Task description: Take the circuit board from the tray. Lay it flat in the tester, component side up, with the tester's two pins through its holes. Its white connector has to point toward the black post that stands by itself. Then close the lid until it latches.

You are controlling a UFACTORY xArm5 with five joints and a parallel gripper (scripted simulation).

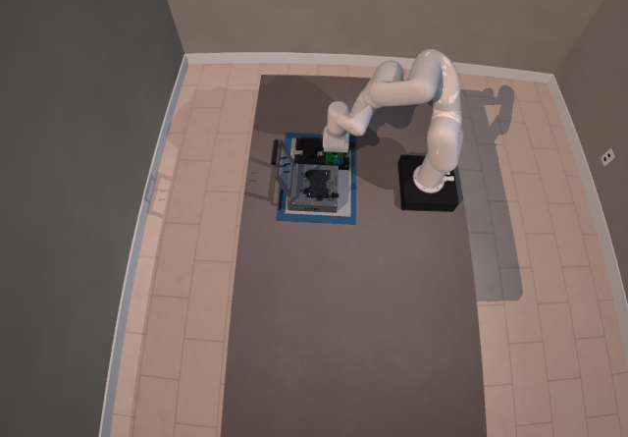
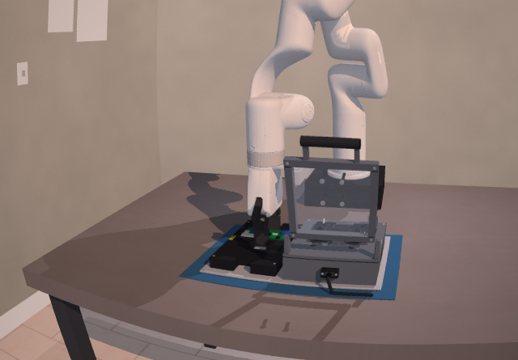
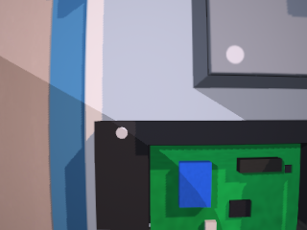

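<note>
My gripper is now right at the green circuit board. The rest, counted from my hand: clear lid 19 cm ahead, 16 cm to the left, 16 cm above; nest 17 cm to the left, 7 cm ahead, 5 cm above.
</note>
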